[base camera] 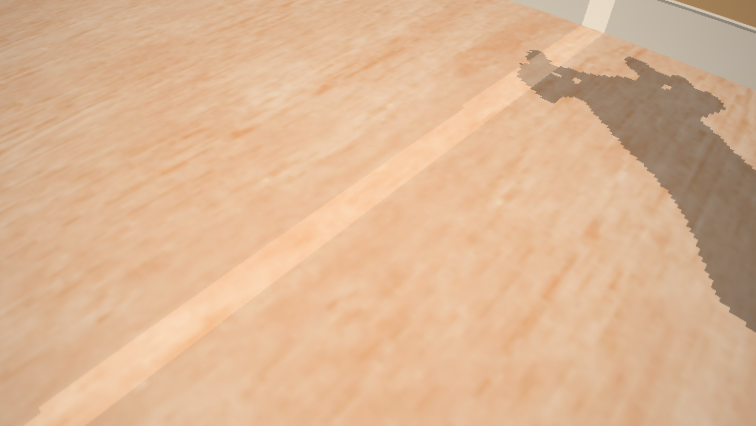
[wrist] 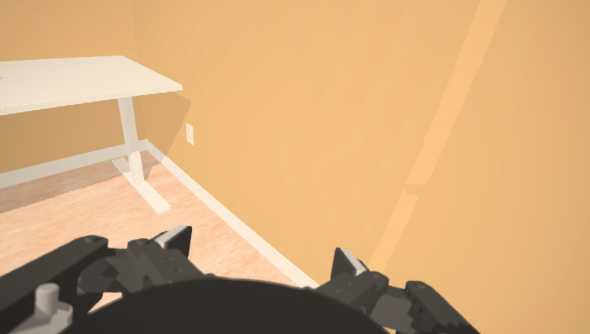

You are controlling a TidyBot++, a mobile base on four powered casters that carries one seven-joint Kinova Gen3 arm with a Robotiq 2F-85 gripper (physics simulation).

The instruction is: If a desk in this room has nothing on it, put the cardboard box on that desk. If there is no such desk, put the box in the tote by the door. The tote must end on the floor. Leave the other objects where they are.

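Frame: origin at the arm's base, x ahead, y left, z up, level; centimetres.
Seen in the pictures: gripper, fingertip midpoint: (wrist: 262,253).
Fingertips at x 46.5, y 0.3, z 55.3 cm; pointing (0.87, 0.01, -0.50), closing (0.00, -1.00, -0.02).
Note:
A point is followed by its place in that frame.
A white desk (wrist: 95,80) @[x 147.7, y 85.2, z 32.3 cm] stands at the left in the wrist view, near the corner of the room. Its right part shows, with one leg and foot. A small dark bit shows on its top at the view's left edge, too little to tell what it is; the rest of the desk is cut off. My gripper (wrist: 262,253) @[x 46.5, y 0.4, z 55.3 cm] is open with nothing between its fingers, and the desk is beyond it to the left. The cardboard box, the tote and the door do not show in either view.
An orange wall (wrist: 300,125) @[x 123.1, y -5.9, z 34.1 cm] with an outlet (wrist: 190,134) @[x 170.8, y 51.4, z 0.9 cm] and white baseboard (wrist: 225,212) @[x 147.8, y 25.2, z -32.4 cm] runs along the right in the wrist view. In the base view, a baseboard (base camera: 687,42) @[x 83.7, y -49.9, z -36.2 cm] crosses the top right, and the arm's shadow (base camera: 682,137) @[x 60.2, y -39.6, z -39.7 cm] lies on the wooden floor (base camera: 264,158) @[x 51.9, y 15.6, z -39.7 cm].

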